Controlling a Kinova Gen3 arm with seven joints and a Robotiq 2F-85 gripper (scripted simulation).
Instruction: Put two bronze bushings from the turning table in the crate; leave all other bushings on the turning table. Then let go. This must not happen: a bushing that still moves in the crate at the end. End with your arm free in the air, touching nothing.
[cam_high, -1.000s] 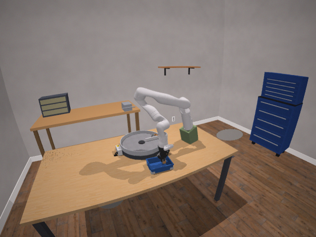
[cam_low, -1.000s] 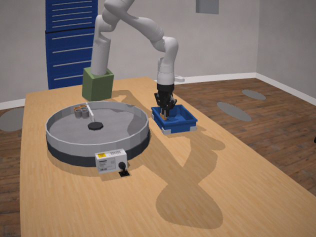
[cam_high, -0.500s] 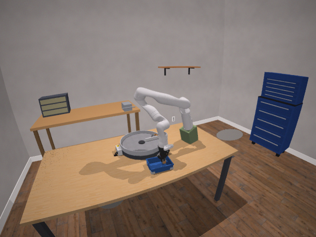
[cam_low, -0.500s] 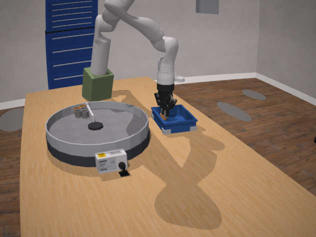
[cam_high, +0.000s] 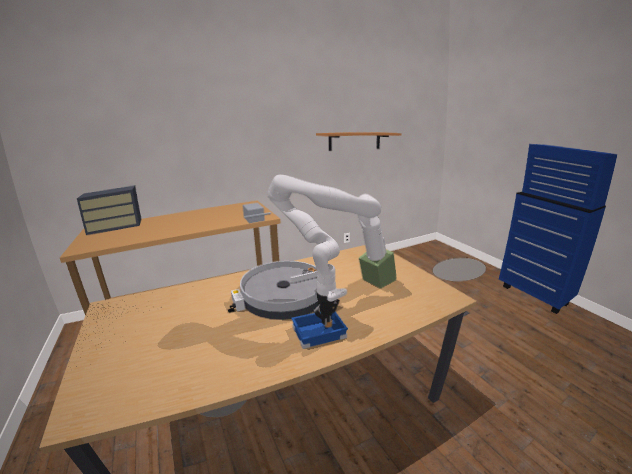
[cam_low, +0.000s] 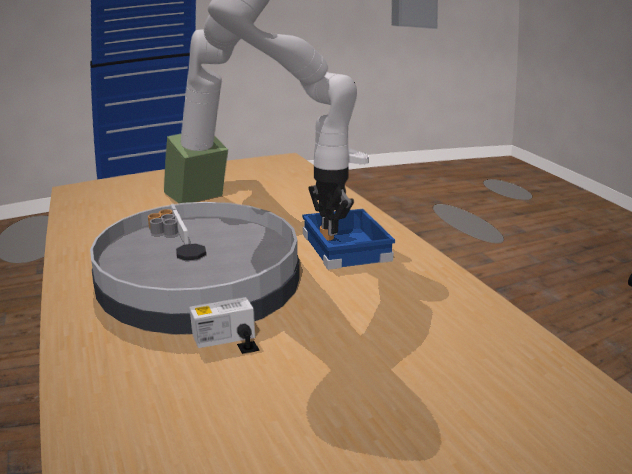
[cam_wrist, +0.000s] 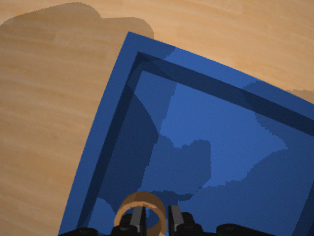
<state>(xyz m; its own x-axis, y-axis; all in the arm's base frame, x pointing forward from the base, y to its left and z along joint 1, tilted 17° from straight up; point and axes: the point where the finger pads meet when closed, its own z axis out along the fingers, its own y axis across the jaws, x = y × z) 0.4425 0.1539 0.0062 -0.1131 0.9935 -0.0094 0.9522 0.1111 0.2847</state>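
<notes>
Now: hand 50 mm short of the blue crate, 10 mm to the right of it and 10 mm above it. Round my hand: grey turning table 340 mm to the right, 20 mm ahead, 10 mm above.
</notes>
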